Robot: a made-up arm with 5 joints. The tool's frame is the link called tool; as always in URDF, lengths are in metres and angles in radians. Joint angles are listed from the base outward.
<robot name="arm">
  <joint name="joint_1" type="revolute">
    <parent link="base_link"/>
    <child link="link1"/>
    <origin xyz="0 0 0.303" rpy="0 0 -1.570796"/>
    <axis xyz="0 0 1"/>
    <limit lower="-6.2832" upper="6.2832"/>
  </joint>
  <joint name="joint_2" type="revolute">
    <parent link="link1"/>
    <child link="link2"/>
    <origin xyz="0 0 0" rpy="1.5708 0 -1.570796"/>
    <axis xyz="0 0 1"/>
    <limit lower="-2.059" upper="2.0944"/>
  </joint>
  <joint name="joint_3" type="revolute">
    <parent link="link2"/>
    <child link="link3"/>
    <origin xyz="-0.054 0.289 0" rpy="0 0 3.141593"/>
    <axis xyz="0 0 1"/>
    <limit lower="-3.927" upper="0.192"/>
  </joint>
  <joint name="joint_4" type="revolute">
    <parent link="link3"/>
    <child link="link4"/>
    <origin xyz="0.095 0.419 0" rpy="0 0 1.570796"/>
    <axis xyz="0 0 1"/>
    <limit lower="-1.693" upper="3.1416"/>
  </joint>
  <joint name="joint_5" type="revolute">
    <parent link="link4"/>
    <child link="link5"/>
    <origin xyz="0.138 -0.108 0" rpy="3.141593 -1.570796 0"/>
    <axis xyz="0 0 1"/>
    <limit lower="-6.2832" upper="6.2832"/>
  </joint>
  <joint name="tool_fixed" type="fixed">
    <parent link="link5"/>
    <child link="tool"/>
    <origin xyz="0 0 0" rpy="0 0 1.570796"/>
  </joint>
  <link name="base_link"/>
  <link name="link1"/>
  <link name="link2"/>
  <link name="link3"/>
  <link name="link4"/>
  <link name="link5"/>
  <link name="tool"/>
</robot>
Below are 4 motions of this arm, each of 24 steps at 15 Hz.
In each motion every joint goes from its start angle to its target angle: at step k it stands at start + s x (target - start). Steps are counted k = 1, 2, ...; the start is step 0. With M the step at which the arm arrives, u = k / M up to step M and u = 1 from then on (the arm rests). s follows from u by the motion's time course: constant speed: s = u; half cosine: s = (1 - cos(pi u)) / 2; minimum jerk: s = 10 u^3 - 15 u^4 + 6 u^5.
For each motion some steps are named. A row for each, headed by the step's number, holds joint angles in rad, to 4 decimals.
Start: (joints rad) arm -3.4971 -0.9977 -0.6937 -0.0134 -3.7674
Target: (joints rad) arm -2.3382 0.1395 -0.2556 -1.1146 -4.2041
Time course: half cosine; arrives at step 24
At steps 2, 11, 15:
2: -3.4774 -0.9783 -0.6862 -0.0322 -3.7748
11: -2.9933 -0.5033 -0.5032 -0.4921 -3.9572
15: -2.6959 -0.2115 -0.3908 -0.7747 -4.0693

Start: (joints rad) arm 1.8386 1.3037 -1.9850 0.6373 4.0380
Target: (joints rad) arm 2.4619 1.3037 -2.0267 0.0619 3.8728
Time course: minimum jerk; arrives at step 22
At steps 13, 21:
13: 2.2542 1.3037 -2.0128 0.2537 3.9279
21: 2.4614 1.3037 -2.0267 0.0624 3.8729

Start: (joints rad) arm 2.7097 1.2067 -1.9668 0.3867 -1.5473
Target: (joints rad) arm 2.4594 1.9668 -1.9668 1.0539 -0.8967
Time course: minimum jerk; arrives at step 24
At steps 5, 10, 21, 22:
5: 2.6936 1.2557 -1.9668 0.4297 -1.5053
10: 2.6229 1.4702 -1.9668 0.6180 -1.3218
21: 2.4634 1.9546 -1.9668 1.0432 -0.9071
22: 2.4607 1.9629 -1.9668 1.0505 -0.9000

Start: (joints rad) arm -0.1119 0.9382 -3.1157 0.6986 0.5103
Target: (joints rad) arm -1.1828 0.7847 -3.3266 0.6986 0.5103
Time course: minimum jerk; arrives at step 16
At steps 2, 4, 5, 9, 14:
2: -0.1291 0.9357 -3.1191 0.6986 0.5103
4: -0.2228 0.9223 -3.1375 0.6986 0.5103
5: -0.3047 0.9106 -3.1537 0.6986 0.5103
9: -0.7715 0.8436 -3.2456 0.6986 0.5103
14: -1.1656 0.7872 -3.3232 0.6986 0.5103

